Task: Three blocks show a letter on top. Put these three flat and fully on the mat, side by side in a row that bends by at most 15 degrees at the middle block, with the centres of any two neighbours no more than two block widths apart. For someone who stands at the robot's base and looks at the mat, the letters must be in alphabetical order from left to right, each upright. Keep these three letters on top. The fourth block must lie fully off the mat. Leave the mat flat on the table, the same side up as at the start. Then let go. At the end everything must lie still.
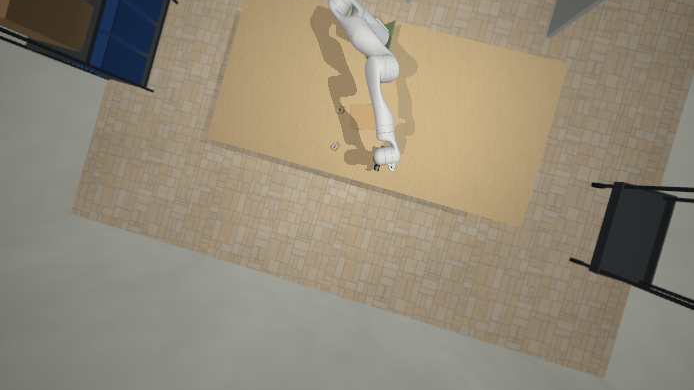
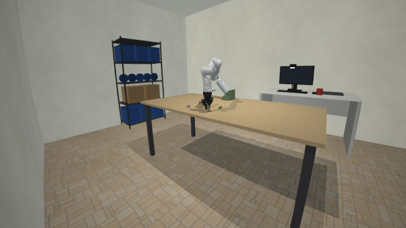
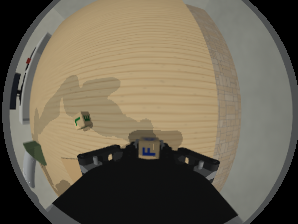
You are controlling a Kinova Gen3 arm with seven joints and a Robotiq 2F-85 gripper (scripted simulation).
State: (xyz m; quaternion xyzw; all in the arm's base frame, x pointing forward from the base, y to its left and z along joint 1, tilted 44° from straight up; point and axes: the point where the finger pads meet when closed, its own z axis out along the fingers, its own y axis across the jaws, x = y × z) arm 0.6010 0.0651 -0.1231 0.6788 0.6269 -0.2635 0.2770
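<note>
Right now my hand is 210 mm past the tan mat, 140 mm to the left of it and 40 mm above it. The rest, counted from my hand: green-marked block: 140 mm behind, 40 mm to the left, 20 mm below.
</note>
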